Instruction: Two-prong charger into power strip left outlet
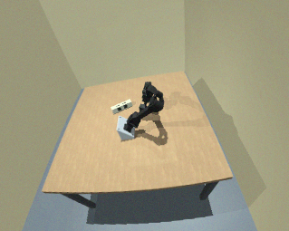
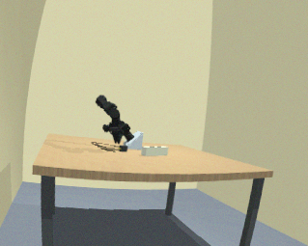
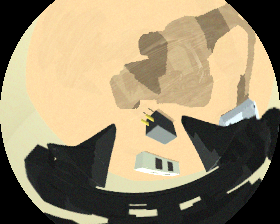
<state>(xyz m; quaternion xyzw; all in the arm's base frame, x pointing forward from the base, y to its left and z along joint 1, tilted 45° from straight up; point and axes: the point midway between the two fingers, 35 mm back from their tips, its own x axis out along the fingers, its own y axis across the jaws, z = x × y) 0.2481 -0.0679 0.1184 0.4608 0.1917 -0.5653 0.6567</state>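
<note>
My gripper tip is 30 mm to the right of the dark two-prong charger and 30 mm above it.
</note>
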